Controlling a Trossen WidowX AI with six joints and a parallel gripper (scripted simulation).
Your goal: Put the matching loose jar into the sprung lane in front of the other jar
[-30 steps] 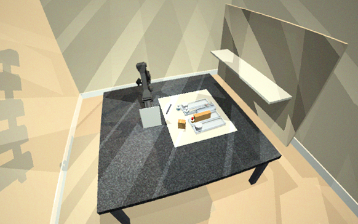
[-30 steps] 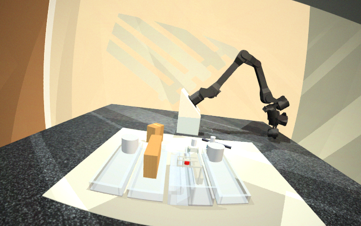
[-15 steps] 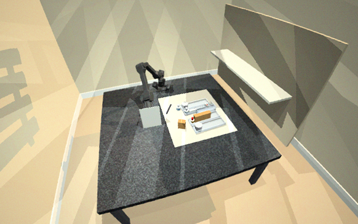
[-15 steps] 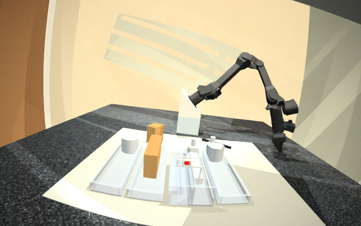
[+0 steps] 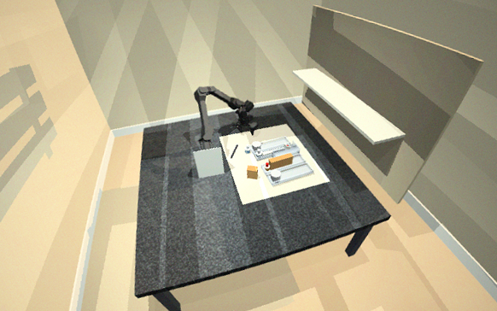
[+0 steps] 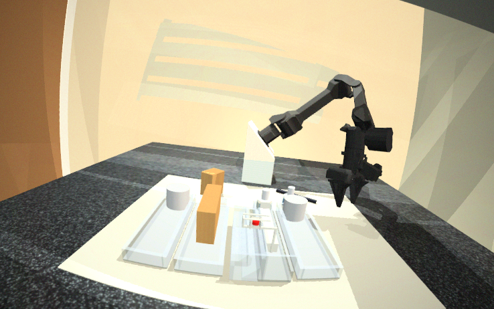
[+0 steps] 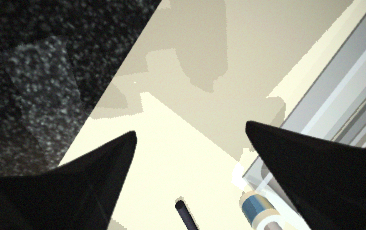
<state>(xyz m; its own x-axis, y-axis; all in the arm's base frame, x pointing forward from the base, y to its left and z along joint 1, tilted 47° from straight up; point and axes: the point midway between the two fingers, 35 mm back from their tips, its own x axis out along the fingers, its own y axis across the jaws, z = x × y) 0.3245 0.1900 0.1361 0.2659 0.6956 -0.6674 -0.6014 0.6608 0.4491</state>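
The black rod is 13 cm behind my gripper tip, 11 cm to the right of it and 3 cm below it. Also, from my gripper tip: sprung lane (15 cm ahead, 25 cm to the right, 2 cm below); red mark (19 cm ahead, 26 cm to the right, 3 cm above).
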